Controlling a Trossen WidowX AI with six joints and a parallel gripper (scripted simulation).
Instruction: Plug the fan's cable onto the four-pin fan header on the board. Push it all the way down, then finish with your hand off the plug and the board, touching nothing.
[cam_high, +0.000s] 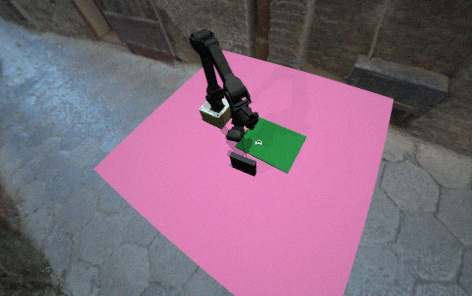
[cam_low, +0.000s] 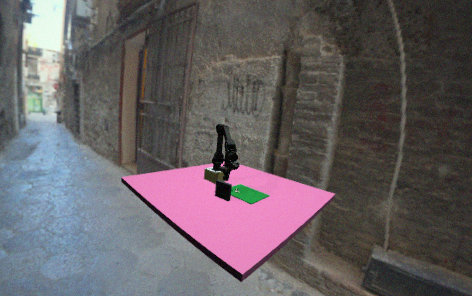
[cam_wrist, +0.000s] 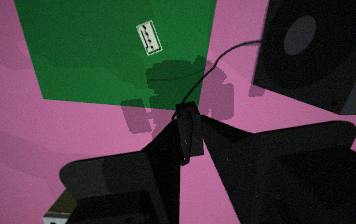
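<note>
The black fan is 110 mm to the right of my gripper tip, 80 mm ahead of it and 40 mm below it. The rest, counted from my gripper tip: black plug 10 mm behind; green board 120 mm below, 120 mm ahead, 90 mm to the left.
</note>
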